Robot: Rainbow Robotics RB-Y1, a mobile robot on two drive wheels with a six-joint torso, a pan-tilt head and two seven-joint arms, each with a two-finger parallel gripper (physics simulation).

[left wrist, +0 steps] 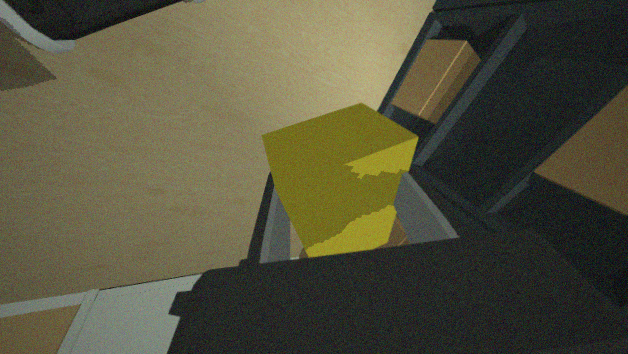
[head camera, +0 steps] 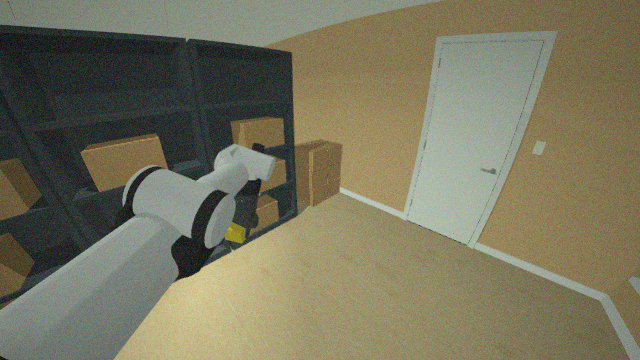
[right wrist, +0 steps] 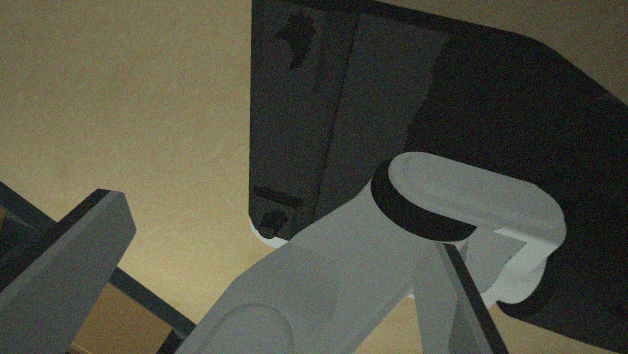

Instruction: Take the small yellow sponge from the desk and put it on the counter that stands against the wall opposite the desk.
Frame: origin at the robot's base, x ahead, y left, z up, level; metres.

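Seen in the pictures: left gripper, fingertip midpoint: [left wrist: 334, 171] [head camera: 237, 231]; right gripper, fingertip midpoint: [right wrist: 280, 235].
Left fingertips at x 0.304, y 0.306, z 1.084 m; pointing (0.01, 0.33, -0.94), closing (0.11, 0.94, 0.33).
Observation:
Pixels of each thing's top centre, then the offset from my left fingertips to it. "spot": a spot on its surface instead.
- small yellow sponge at its top centre: [left wrist: 357, 228] [head camera: 239, 220] dx +0.018, dy -0.005, dz +0.032 m
- small white corner at a spot on its surface: [head camera: 635, 284] spot: dx -0.107, dy -1.527, dz -0.144 m
The small yellow sponge [head camera: 235, 233] [left wrist: 335, 165] is held between the fingers of my left gripper [left wrist: 334, 171]. It sticks out past the fingertips in the left wrist view, with a shadow across its faces. In the head camera it shows beside the dark gripper body, in front of the lower shelves. The gripper body hides the sponge's near end. My right gripper [right wrist: 280, 235] is open, its fingers wide apart at the left and right of the right wrist view, with a grey arm part and the dark base behind them. The desk cannot be made out, nor can the counter.
A dark shelf unit [head camera: 288, 90] [left wrist: 472, 92] [right wrist: 157, 300] with cardboard boxes stands at the left of the head view. Stacked cartons [head camera: 325, 172] stand beside its far end. A white door [head camera: 480, 125] is in the tan wall. A small white corner [head camera: 635, 284] shows at the right edge.

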